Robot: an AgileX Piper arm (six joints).
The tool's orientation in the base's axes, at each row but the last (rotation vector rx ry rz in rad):
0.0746 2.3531 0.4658
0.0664 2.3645 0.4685
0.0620 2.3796 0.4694
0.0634 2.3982 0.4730
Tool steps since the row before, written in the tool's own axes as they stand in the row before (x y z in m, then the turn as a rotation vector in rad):
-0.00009 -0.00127 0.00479 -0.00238 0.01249 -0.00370
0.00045 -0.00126 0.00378 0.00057 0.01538 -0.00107
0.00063 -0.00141 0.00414 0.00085 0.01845 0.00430
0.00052 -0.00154 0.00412 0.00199 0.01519 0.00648
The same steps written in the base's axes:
0.00339 0.00028 -0.00361 -0.00171 0.01007 0.00843
0.00228 0.00009 -0.00330 -0.00240 0.01411 0.00575
0.00234 0.00010 -0.00375 0.00063 0.01872 0.00295
0.00235 -0.00004 -0.00375 0.00141 0.01657 -0.00043

